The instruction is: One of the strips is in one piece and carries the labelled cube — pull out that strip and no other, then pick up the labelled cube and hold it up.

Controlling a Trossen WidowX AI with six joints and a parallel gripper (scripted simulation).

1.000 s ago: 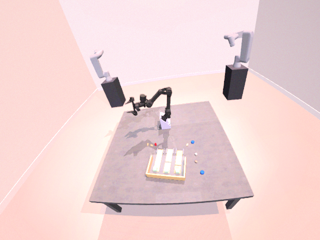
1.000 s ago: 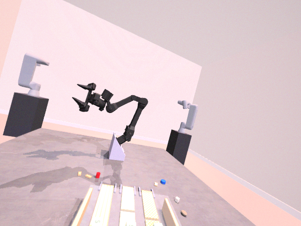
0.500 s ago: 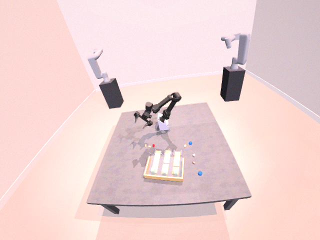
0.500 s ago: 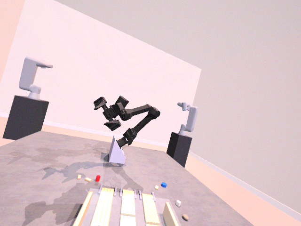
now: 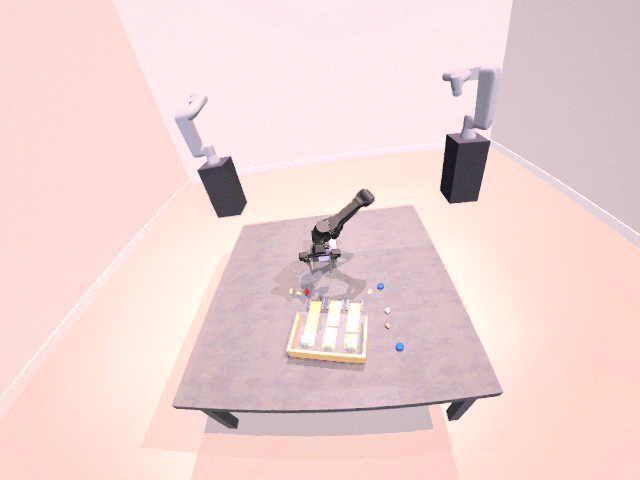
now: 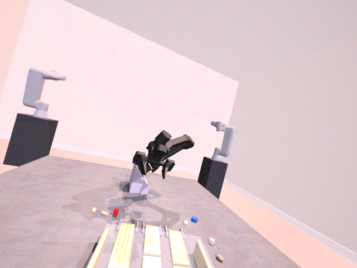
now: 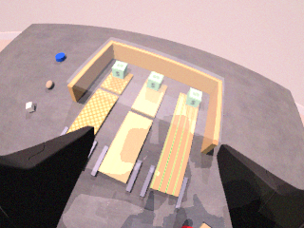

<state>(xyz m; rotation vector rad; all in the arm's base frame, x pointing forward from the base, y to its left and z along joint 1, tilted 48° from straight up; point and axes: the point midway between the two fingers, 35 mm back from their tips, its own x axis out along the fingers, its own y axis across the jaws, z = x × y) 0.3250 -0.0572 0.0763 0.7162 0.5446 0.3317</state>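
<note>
Right now my gripper tip is 7 cm past the red piece, 11 cm to the left of it and 20 cm above it.
</note>
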